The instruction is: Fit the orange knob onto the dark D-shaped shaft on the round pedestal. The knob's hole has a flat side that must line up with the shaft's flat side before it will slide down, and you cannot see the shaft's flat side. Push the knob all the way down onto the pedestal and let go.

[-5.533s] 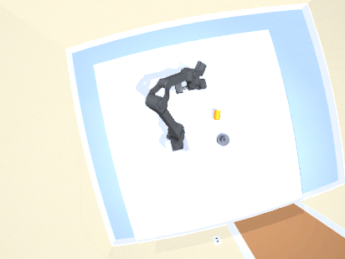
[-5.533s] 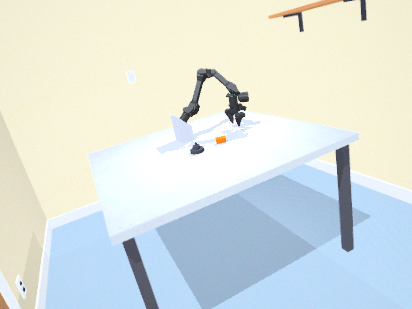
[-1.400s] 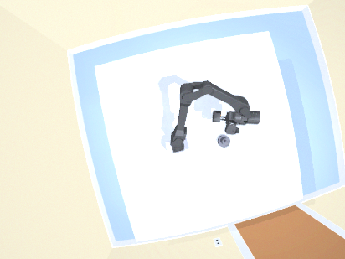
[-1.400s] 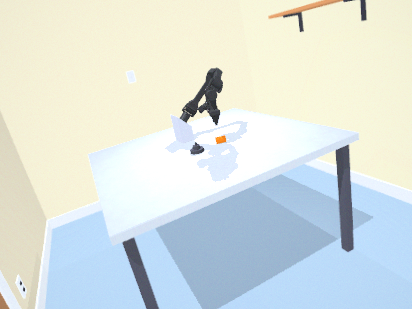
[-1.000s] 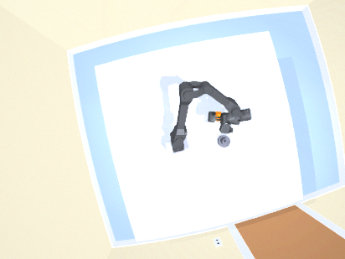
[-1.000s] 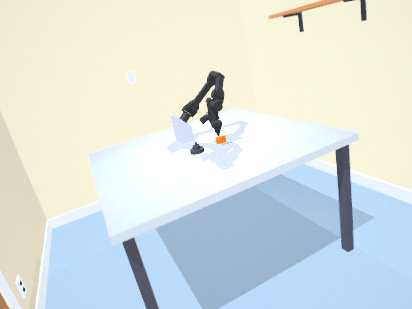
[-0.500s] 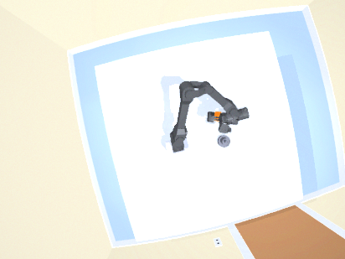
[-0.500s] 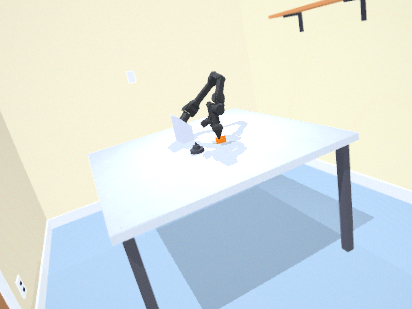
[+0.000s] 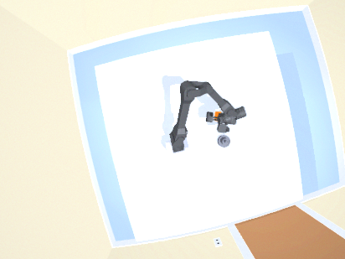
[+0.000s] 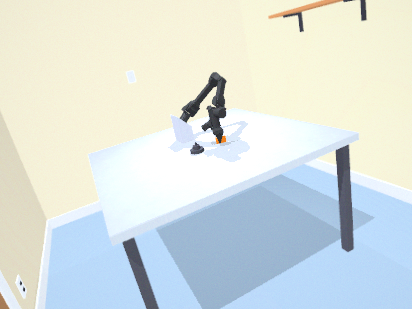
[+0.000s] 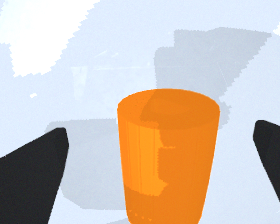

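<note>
Now: the orange knob 1 cm to the left of my gripper tip and 1 cm above it. The rest, counted from my gripper tip: pedestal 1 cm ahead, 16 cm to the right, 2 cm above.
</note>
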